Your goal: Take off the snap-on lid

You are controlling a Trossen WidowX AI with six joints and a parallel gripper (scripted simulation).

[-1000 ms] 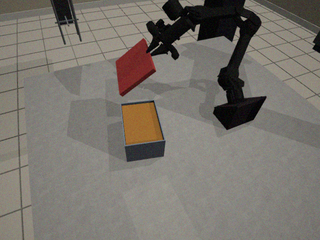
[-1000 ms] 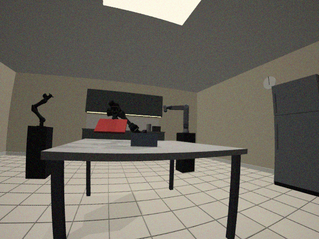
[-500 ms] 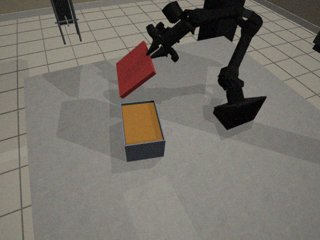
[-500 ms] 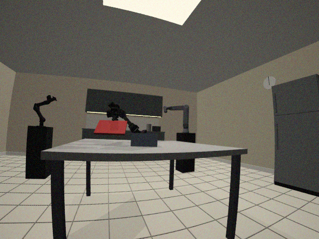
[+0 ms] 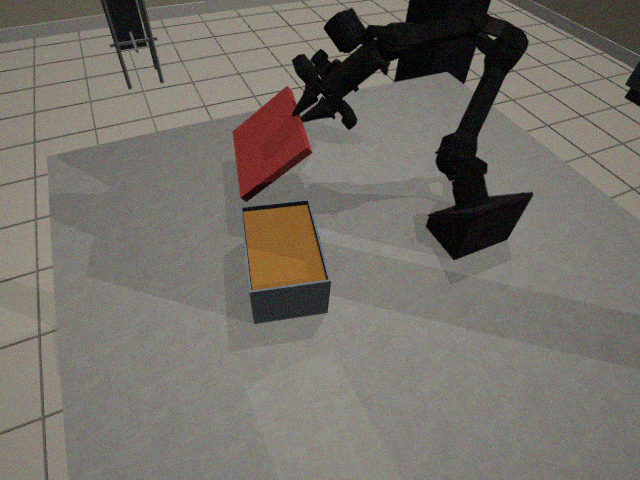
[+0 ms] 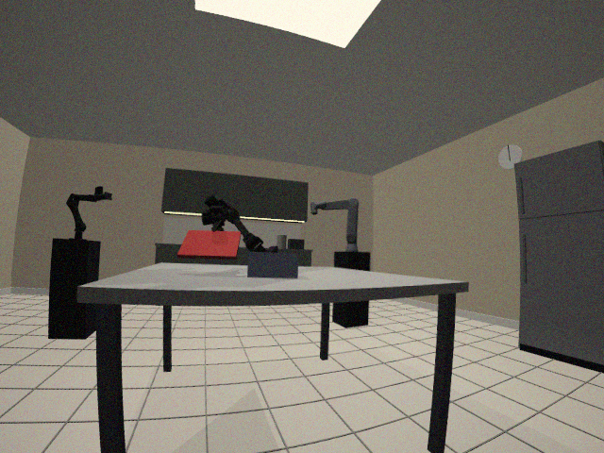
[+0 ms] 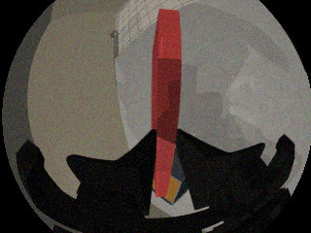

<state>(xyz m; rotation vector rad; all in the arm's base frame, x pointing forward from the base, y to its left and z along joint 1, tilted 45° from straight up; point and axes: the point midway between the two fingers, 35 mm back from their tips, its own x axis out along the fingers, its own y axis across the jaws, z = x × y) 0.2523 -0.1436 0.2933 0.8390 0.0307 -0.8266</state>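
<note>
The lid is 6 cm ahead of my gripper tip, 5 cm below it and 2 cm to the right of it. Also, from my gripper tip: grey storage box (25 cm to the left, 15 cm ahead, 13 cm below).
</note>
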